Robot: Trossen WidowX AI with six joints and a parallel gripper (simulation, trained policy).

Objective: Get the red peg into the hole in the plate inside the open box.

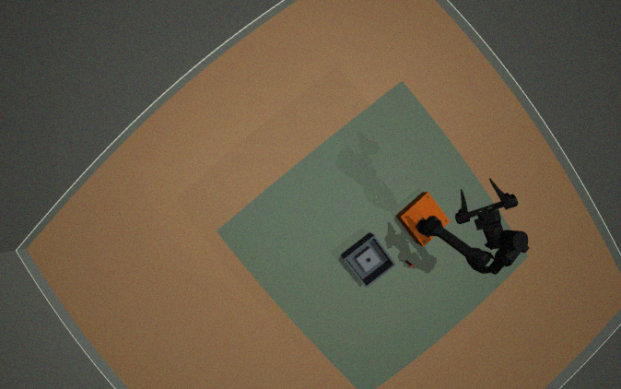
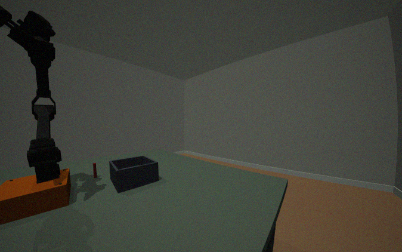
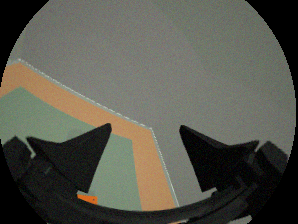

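The red peg is 520 mm below my gripper tip, 300 mm ahead of it and 260 mm to the left of it. The rest, counted from my gripper tip: grey plate 520 mm below, 420 mm ahead, 70 mm to the left; then dark box 540 mm below, 420 mm ahead, 70 mm to the left.
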